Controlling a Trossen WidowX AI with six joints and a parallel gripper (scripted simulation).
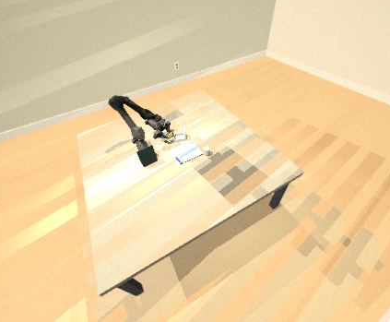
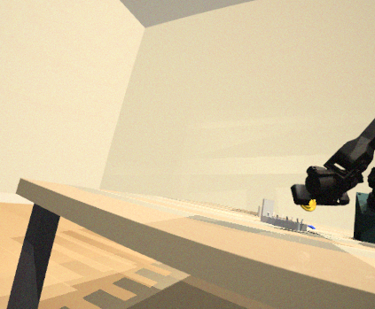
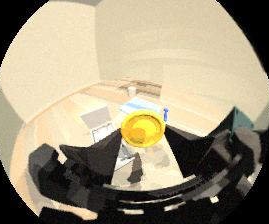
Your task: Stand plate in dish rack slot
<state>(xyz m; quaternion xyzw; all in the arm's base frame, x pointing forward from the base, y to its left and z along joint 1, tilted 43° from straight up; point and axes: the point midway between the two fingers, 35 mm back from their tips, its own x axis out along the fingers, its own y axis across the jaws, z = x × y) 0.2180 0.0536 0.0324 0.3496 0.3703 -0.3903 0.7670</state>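
My gripper tip is now 7 cm short of the grey dish rack, 4 cm to the right of it and 6 cm above it. The rest, counted from my gripper tip: blue pen-like object (5 cm behind, 18 cm to the right, 8 cm below); then light blue mat (6 cm ahead, 16 cm to the right, 8 cm below); then yellow plate (1 cm to the left).
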